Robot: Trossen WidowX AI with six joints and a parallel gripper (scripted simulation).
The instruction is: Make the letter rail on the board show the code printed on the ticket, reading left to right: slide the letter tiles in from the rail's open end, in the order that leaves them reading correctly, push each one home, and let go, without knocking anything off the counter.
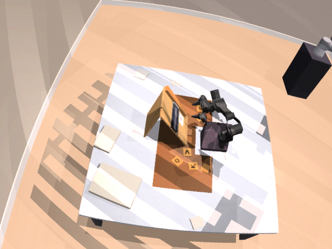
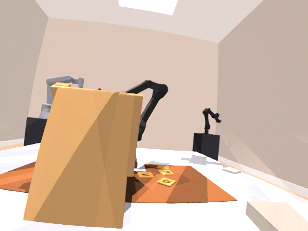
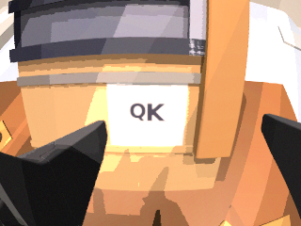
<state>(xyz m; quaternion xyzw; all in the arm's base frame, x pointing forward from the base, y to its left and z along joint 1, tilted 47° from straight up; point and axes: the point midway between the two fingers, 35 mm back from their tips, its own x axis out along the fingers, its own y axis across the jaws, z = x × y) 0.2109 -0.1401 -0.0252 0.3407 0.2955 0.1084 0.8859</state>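
My gripper tip is 5 cm past the k tile, 32 cm to the right of it and 17 cm above it. Also, from my gripper tip: orange mat: 3 cm behind, 11 cm to the left, 17 cm below; v tile: 1 cm behind, 22 cm to the left, 17 cm below; white ticket: 6 cm ahead, 2 cm to the left, 8 cm below.
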